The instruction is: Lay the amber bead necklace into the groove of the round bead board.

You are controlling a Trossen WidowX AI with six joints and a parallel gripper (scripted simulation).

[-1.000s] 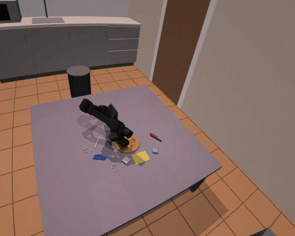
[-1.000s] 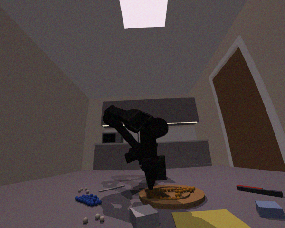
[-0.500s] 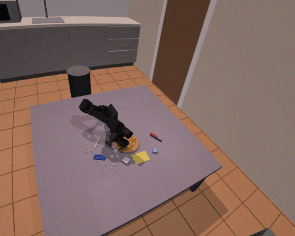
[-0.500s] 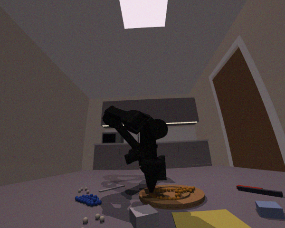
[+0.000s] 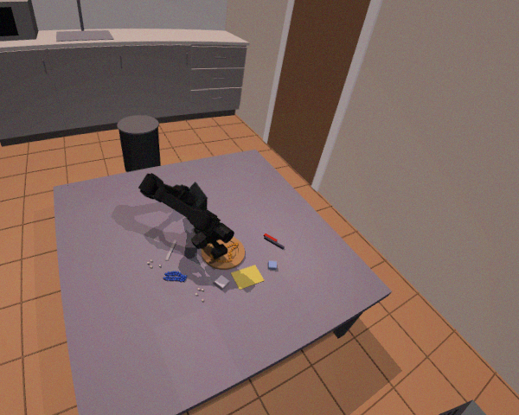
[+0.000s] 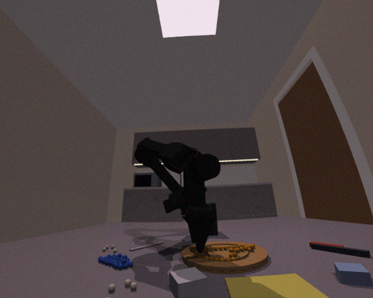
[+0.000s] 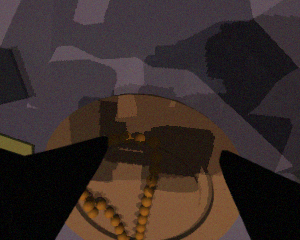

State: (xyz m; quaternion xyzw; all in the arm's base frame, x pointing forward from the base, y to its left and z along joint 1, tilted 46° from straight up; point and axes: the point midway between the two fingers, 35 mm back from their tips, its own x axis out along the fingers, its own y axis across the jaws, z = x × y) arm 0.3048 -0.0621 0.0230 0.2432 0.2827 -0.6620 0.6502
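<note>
The round wooden bead board is 10 mm ahead of my gripper tip, 60 mm to the left of it and 10 mm below it. Also, from my gripper tip: grey block (160 mm ahead, 30 mm to the right, 10 mm below); yellow pad (180 mm ahead, 80 mm to the left, 20 mm below); thin rod (110 mm behind, 140 mm to the right, 20 mm below).
</note>
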